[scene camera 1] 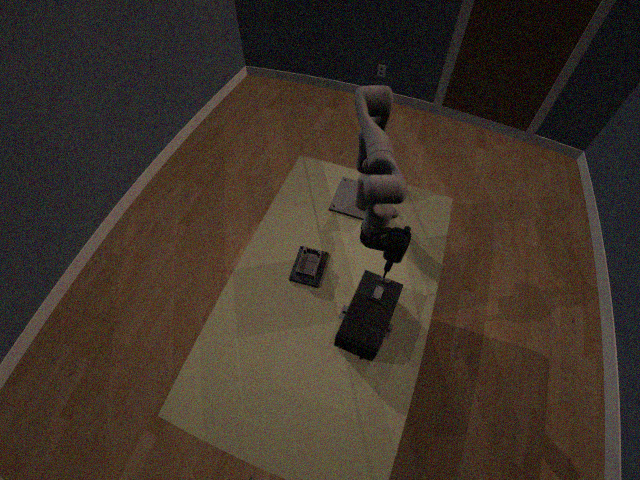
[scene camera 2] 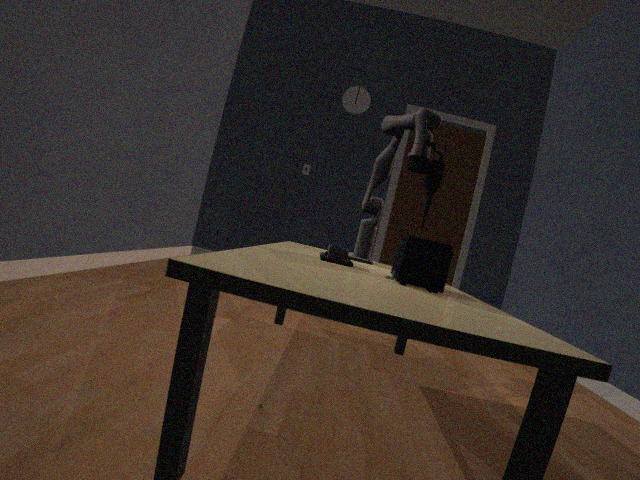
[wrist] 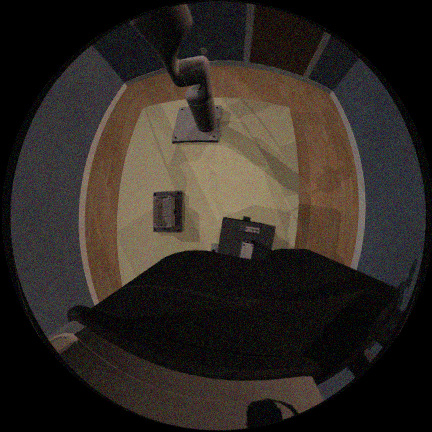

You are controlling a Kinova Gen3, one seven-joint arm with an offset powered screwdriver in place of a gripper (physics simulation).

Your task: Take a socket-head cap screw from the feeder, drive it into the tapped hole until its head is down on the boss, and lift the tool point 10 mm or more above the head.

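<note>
The screw feeder, a black box (scene camera 1: 364, 320) (scene camera 2: 423, 264) (wrist: 232, 232), stands on the table with a pale label on its top. My screwdriver (scene camera 1: 384, 279) (scene camera 2: 423, 225) points down, its tip a little above the feeder's end nearest the arm base. In the wrist view the dark tool body covers part of the feeder. Whether a screw sits on the tip is too small and dark to tell. The work part, a grey block on a dark base plate (scene camera 1: 309, 265) (scene camera 2: 337, 255) (wrist: 168, 211), lies left of the feeder, apart from it. Its tapped hole cannot be made out.
The arm's base plate (scene camera 1: 345, 198) (wrist: 196, 125) is fixed at the table's far end. The pale yellow table (scene camera 1: 268, 361) (scene camera 2: 310, 281) (wrist: 220, 185) carries the plate, the work part and the feeder. The arm reaches from its base over the table to the feeder.
</note>
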